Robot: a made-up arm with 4 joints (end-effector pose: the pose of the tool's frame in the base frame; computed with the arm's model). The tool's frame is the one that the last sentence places.
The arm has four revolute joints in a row. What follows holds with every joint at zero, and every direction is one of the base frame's. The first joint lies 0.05 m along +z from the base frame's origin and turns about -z. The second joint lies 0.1 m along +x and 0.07 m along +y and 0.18 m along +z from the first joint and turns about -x. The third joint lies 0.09 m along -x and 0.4 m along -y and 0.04 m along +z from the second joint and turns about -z. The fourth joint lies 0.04 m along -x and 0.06 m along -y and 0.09 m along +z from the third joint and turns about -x. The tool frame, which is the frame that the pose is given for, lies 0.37 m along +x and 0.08 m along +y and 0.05 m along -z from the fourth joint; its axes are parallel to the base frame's.
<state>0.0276 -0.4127 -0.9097 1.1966</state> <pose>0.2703 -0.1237 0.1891 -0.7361 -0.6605 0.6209</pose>
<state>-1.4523 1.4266 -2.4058 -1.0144</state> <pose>-0.2397 -0.2245 0.4494 -1.9391 1.8462 1.4405</pose>
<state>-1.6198 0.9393 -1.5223 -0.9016</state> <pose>-0.1595 -0.0106 0.3812 -1.1396 1.0323 2.2745</pose>
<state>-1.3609 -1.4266 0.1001 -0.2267</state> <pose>0.1555 0.3158 -0.1555 1.3088 1.1453 0.9308</pose>
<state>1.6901 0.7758 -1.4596 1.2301</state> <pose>0.0234 -0.1302 0.3137 -1.1559 0.8088 0.2867</pose>
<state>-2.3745 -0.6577 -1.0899 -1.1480</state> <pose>-0.0222 0.1878 0.3139 -0.3630 -1.8064 -1.8325</pose>
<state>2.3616 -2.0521 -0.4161 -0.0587</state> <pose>-0.1388 -0.2901 -0.0271 0.4361 -2.2799 -1.0777</pose>
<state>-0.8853 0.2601 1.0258 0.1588</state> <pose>0.5589 -0.2109 0.4697 -0.3082 -0.2014 -0.1566</pose>
